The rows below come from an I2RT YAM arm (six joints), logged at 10 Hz.
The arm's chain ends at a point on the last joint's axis. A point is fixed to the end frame.
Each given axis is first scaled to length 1.
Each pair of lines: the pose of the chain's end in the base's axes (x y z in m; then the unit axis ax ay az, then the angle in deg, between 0 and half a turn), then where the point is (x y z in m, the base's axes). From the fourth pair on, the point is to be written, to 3 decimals.
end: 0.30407, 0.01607, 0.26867, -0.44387, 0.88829, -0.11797, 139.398
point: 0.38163 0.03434 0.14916
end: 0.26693, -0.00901, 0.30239, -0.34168, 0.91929, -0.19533, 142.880
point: 0.34647 -0.01914 0.18322
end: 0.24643, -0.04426, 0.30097, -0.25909, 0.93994, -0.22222, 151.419
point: 0.30935 -0.07327 0.17515
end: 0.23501, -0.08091, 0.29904, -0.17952, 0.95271, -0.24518, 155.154
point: 0.289 -0.122 0.172
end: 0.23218, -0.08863, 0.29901, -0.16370, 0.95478, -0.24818, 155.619
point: 0.285 -0.131 0.172
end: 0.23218, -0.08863, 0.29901, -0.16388, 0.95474, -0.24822, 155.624
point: 0.285 -0.131 0.172
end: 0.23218, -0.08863, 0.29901, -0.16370, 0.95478, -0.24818, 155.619
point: 0.285 -0.131 0.172
